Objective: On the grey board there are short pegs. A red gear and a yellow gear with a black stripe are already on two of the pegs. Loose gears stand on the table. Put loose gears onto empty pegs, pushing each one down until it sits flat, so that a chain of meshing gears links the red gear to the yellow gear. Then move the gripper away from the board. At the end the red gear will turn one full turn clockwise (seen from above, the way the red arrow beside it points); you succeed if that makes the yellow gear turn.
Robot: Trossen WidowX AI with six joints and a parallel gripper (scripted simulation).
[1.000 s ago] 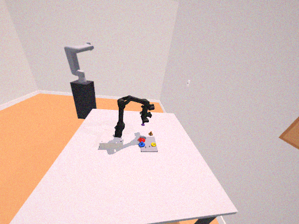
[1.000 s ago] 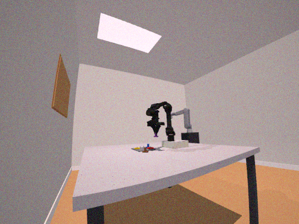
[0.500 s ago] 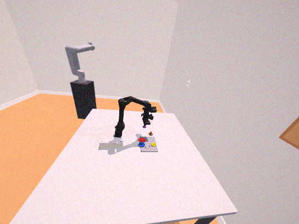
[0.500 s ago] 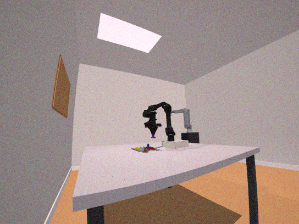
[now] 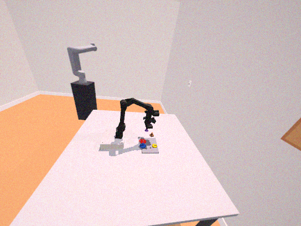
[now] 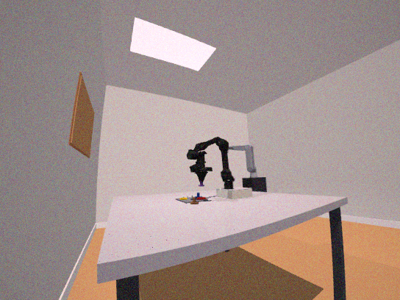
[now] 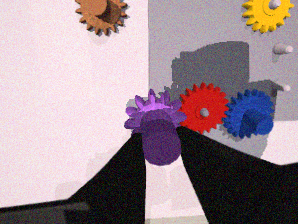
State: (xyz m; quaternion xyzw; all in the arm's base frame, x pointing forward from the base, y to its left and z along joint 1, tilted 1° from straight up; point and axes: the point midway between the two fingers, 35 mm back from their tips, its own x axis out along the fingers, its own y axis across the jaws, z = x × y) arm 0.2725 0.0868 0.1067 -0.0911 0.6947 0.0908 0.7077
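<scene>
Now: the blue gear 2 cm behind my gripper tip, 13 cm to the right of it and 11 cm below it. Round my gripper tip: brown gear (7 cm ahead, 6 cm to the left, 12 cm below); then purple gear (1 cm below); then red gear (2 cm behind, 7 cm to the right, 12 cm below).
</scene>
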